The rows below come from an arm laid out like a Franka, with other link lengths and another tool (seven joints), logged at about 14 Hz.
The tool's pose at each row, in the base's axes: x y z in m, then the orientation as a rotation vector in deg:
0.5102, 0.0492, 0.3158, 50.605, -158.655, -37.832
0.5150, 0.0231, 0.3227, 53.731, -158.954, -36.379
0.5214, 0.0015, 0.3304, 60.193, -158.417, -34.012
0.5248, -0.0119, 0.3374, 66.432, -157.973, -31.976
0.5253, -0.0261, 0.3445, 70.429, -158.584, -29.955
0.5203, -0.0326, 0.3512, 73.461, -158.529, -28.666
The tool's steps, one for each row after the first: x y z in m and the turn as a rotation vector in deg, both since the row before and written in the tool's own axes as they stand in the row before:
0.0114, -0.0183, -0.0169, 1.364, -0.075, -1.982
0.0080, -0.0156, -0.0161, 2.027, 0.397, -4.180
0.0061, -0.0084, -0.0115, 1.917, -0.017, -4.046
0.0093, -0.0068, -0.0109, 2.039, -0.583, -2.449
0.0076, 0.0017, -0.0071, 1.192, -0.188, -1.913

